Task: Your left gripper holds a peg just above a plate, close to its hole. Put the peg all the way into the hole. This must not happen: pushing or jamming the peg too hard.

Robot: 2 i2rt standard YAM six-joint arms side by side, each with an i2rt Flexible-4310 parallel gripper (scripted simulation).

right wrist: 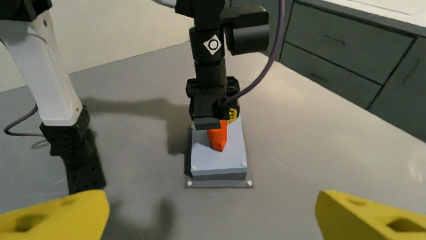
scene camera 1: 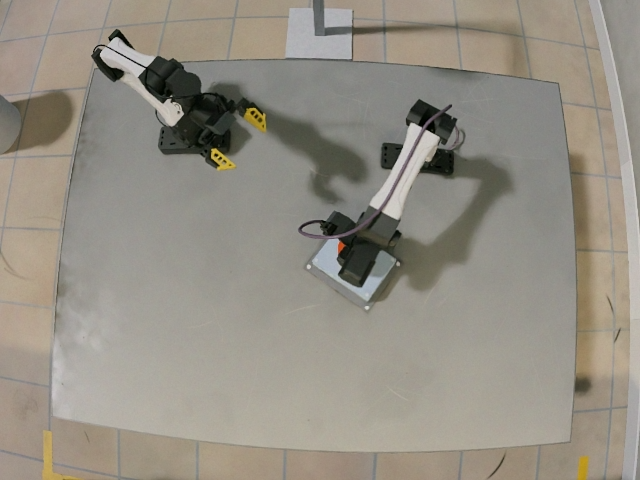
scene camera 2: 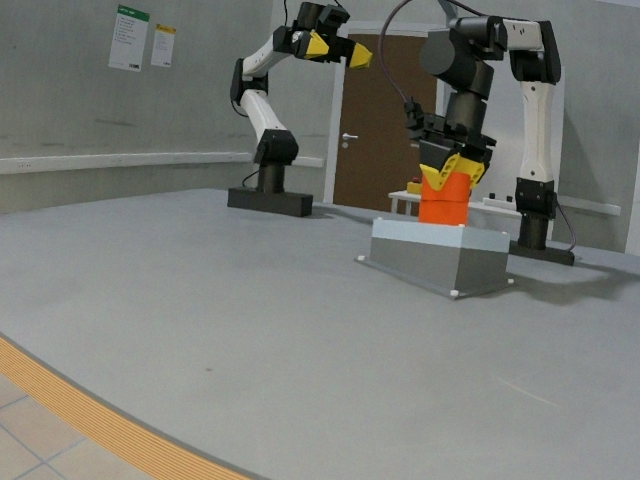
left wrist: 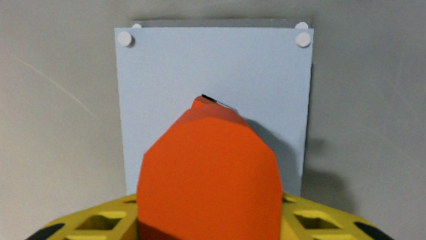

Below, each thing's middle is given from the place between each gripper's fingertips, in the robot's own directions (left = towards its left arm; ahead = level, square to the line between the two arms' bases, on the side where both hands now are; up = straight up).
My left hand is 20 mm above the orange peg point(scene camera 2: 449, 206). From my left hand the other things lie so: grey block point(scene camera 2: 442, 269) 90 mm below, 10 mm ahead; light blue plate point(scene camera 2: 456, 236) 70 mm below, 10 mm ahead.
The orange peg lies 250 mm below my right hand point(scene camera 2: 348, 55), 240 mm to the left of it and 160 mm ahead of it. Round my right hand: grey block: 320 mm below, 250 mm to the left, 170 mm ahead; then light blue plate: 300 mm below, 250 mm to the left, 170 mm ahead.
